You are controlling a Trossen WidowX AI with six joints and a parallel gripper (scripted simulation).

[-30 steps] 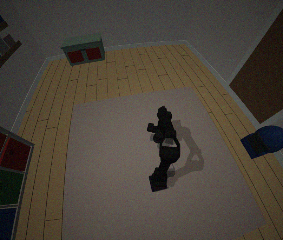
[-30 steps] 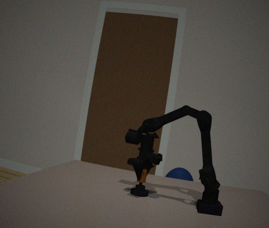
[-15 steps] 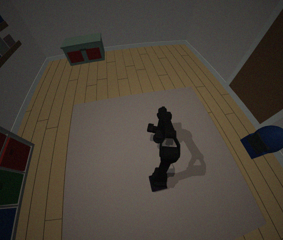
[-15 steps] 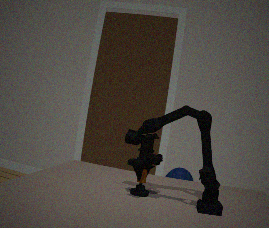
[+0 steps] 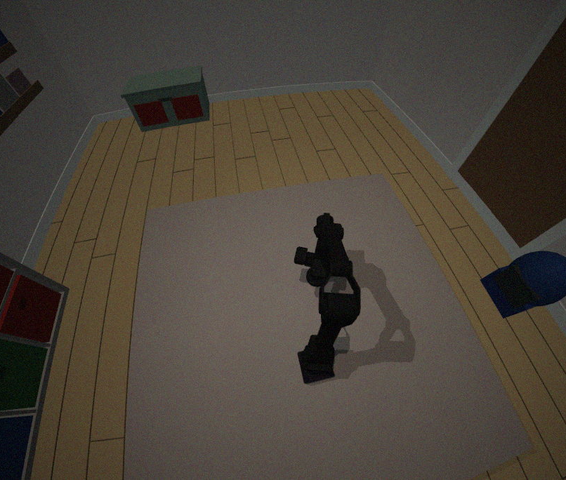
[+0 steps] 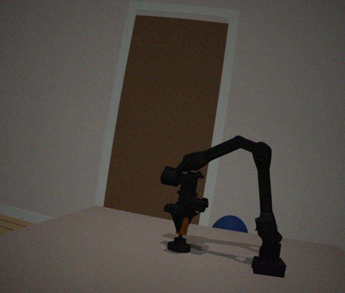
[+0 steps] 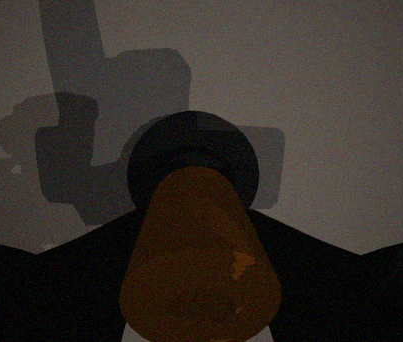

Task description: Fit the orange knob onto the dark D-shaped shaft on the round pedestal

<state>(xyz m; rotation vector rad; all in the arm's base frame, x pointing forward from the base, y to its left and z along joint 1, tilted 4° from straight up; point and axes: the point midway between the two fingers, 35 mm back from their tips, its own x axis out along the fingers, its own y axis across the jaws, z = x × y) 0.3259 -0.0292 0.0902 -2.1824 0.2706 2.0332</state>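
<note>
Now: gripper tip 20 mm below the orange knob. Also, from my gripper tip: dark round pedestal 40 mm below.
</note>
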